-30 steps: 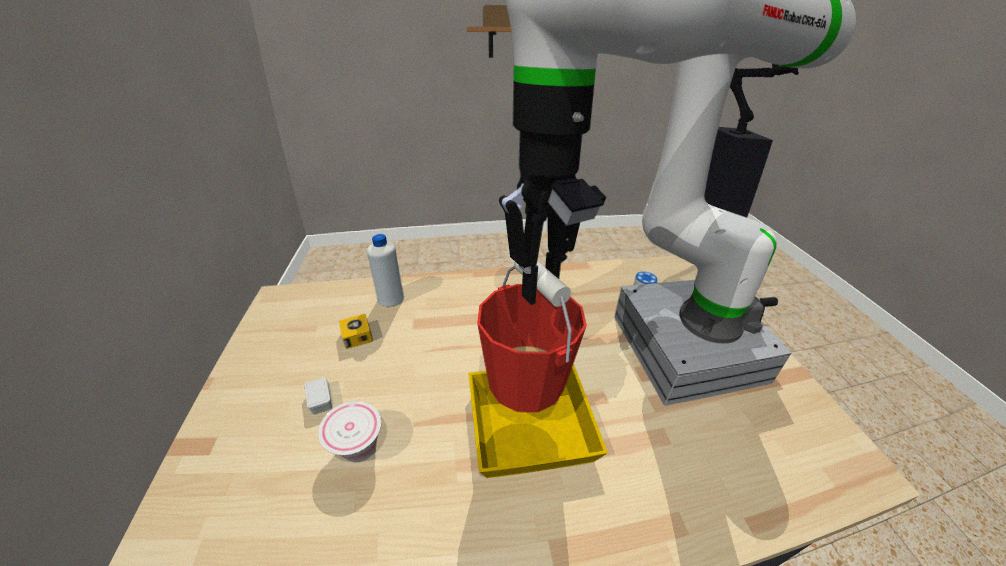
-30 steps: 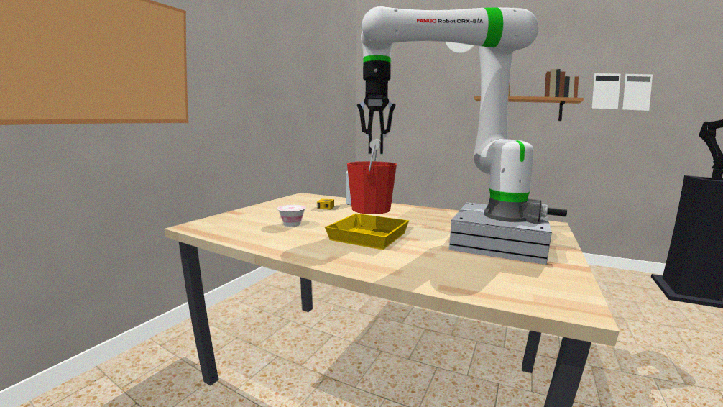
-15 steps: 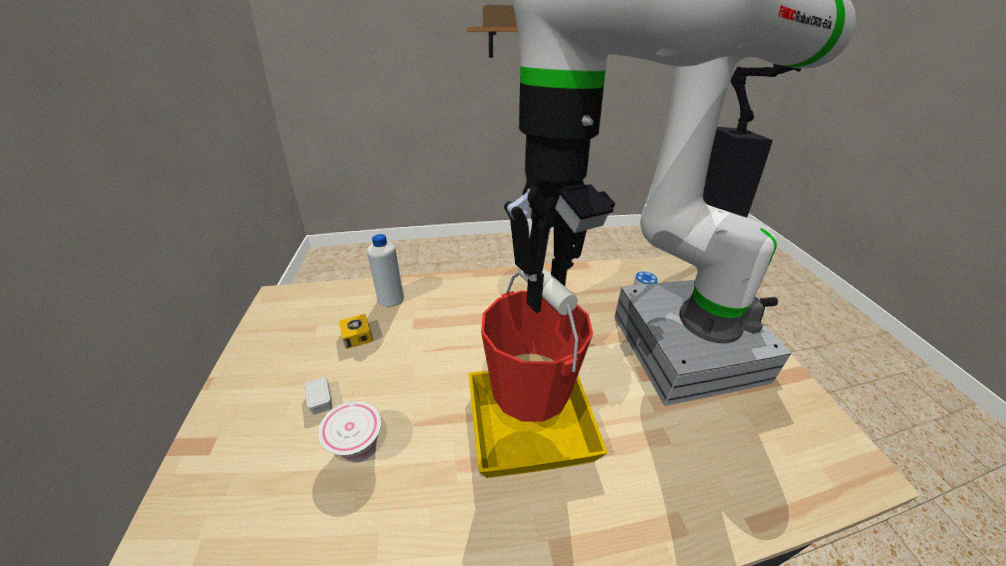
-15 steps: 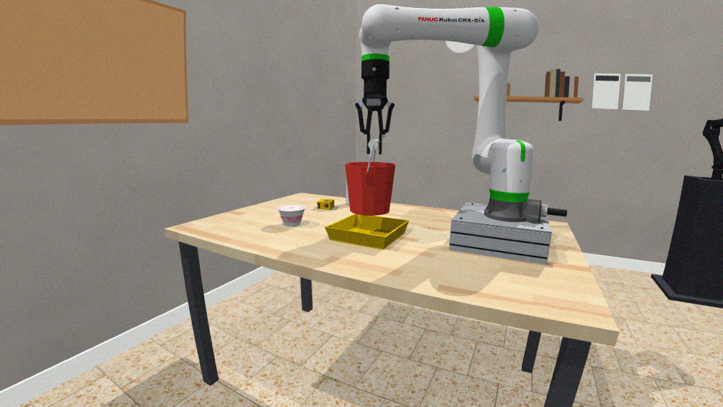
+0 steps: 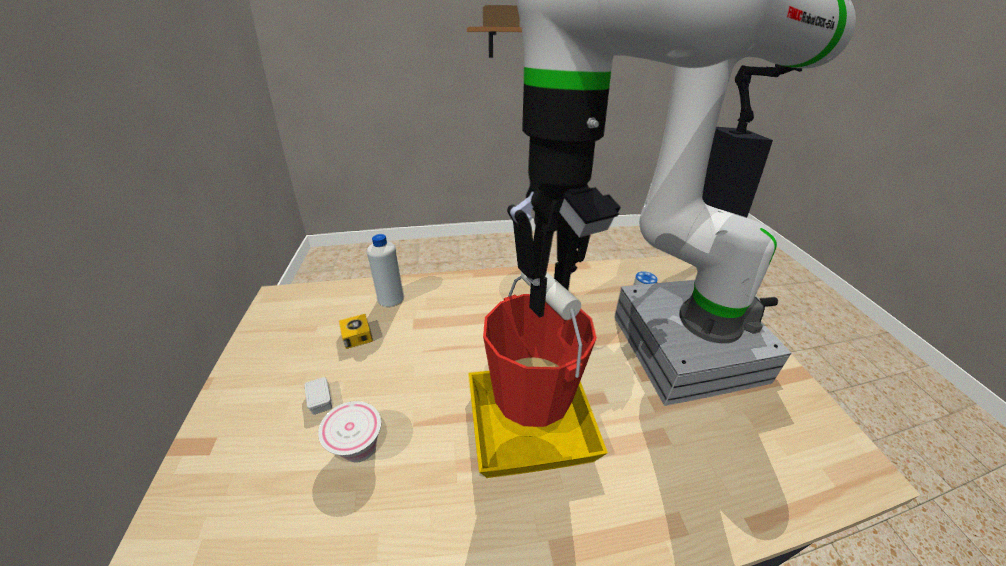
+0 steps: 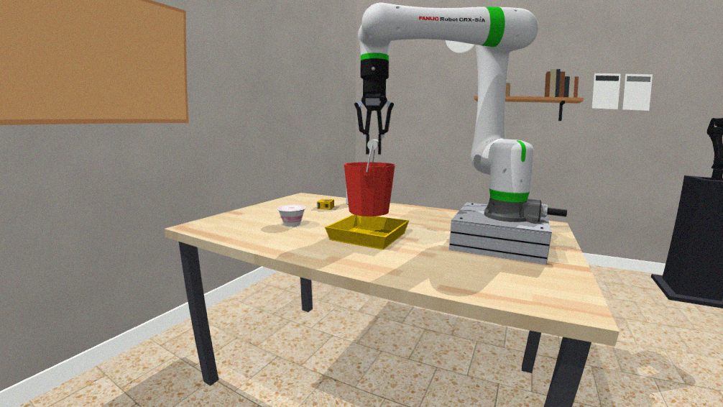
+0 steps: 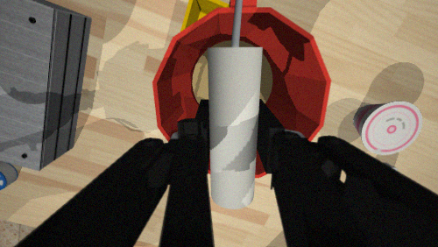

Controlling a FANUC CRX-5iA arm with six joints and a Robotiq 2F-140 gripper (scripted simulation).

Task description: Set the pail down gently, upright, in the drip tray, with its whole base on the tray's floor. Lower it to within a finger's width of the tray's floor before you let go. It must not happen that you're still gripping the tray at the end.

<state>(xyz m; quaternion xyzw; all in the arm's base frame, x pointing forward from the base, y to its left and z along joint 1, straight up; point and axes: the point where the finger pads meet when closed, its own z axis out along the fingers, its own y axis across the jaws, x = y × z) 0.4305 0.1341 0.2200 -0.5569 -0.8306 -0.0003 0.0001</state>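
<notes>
Now: hand 30 mm above the pail handle. Round my hand: yellow drip tray 310 mm below, 10 mm to the left, 10 mm ahead; then red pail 90 mm below, 10 mm ahead; then pink-lidded cup 340 mm ahead, 280 mm below, 30 mm to the left.
</notes>
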